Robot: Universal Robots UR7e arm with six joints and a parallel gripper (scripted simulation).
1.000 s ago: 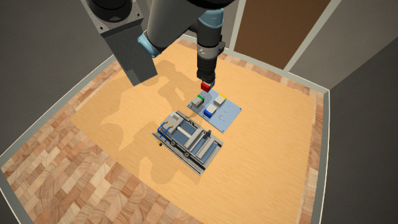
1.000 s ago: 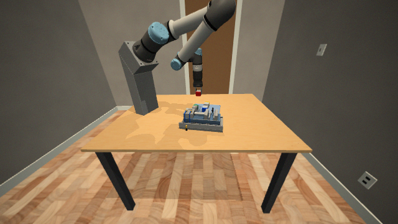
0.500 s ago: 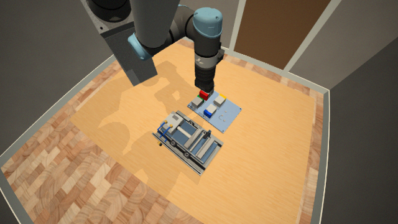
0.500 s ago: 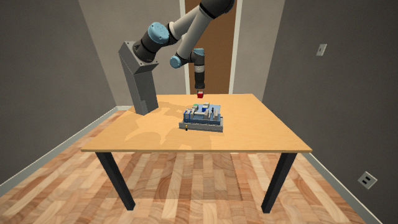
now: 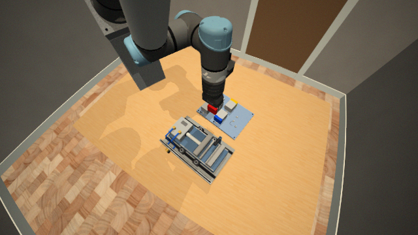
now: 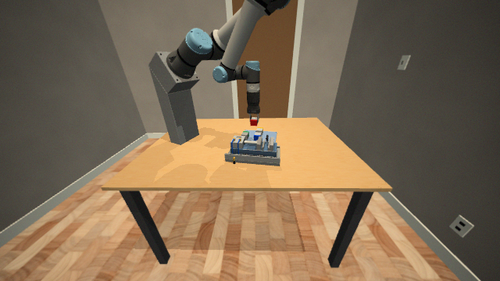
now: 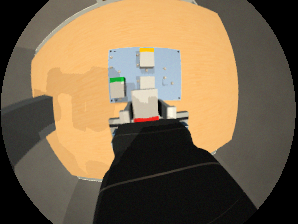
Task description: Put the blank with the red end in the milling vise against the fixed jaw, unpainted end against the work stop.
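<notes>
My gripper is now 200 mm to the left of the fixed jaw, 90 mm above it and 20 mm short of it. Also, from my hand: green-ended blank (140 mm below, 70 mm to the left, 40 mm behind); red-ended blank (20 mm below); blue-ended blank (140 mm below, 30 mm ahead, 20 mm to the left).
</notes>
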